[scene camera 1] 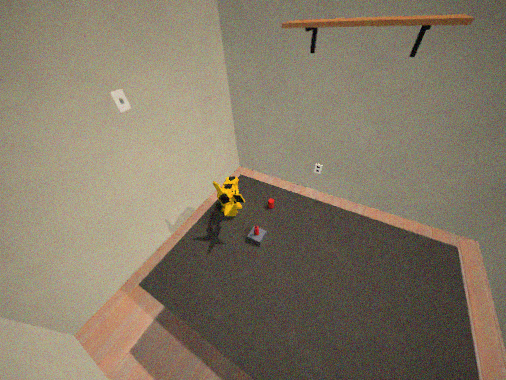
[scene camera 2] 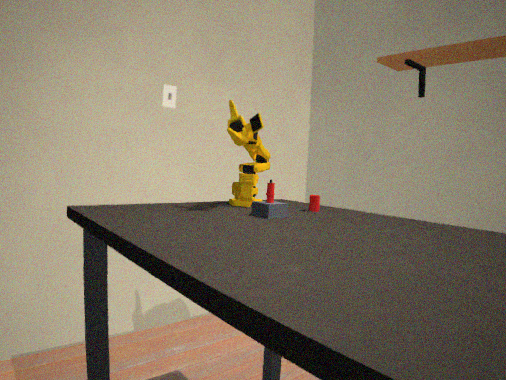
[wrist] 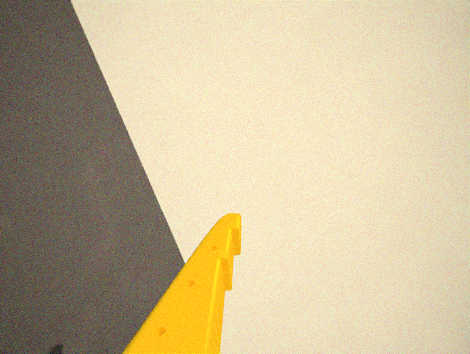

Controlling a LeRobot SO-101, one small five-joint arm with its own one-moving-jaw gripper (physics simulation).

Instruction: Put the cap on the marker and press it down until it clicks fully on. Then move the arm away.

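Frame: origin at the arm's base, x right, y ahead, z up, level; millimetres.
Where they show: end effector, tool point: point(scene camera 1: 225, 214) point(scene camera 2: 228, 128) point(wrist: 240, 228); arm's base, origin of the base link: point(scene camera 1: 235, 210) point(scene camera 2: 250, 205).
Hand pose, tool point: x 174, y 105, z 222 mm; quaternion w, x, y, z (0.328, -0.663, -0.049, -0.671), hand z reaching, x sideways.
Things, the pixels of their top centre, and the offset from my tool point. Level surfaces: height alone.
- marker, middle of its top: point(scene camera 2: 271, 179) point(scene camera 1: 256, 226) dx -81, dy +87, dz -126 mm
- grey block, middle of its top: point(scene camera 2: 269, 202) point(scene camera 1: 256, 233) dx -81, dy +87, dz -186 mm
- cap, middle of its top: point(scene camera 2: 314, 195) point(scene camera 1: 271, 200) dx -288, dy +59, dz -175 mm
- dark table, its level: dz -222 mm
The marker point(scene camera 1: 256, 230) point(scene camera 2: 270, 192) is red with a small black tip. It stands upright in a grey block point(scene camera 1: 258, 237) point(scene camera 2: 270, 210) on the table, its tip bare. The cap point(scene camera 1: 271, 203) point(scene camera 2: 314, 203) is a red cylinder. It stands on the table apart from the marker, to its right in scene camera 2. My gripper point(scene camera 1: 217, 196) point(scene camera 2: 229, 116) is fully open and empty, raised high above the table, away from the marker and cap. In the wrist view one notched yellow jaw point(wrist: 195, 300) shows. The marker and cap do not show there.
The dark table point(scene camera 1: 350, 280) point(scene camera 2: 320, 270) carries the arm's base point(scene camera 2: 243, 194) near its back edge. Pale walls rise behind. A wooden shelf point(scene camera 1: 375, 21) point(scene camera 2: 450, 54) is on the wall, high above the table. The table's edge crosses the wrist view at the left.
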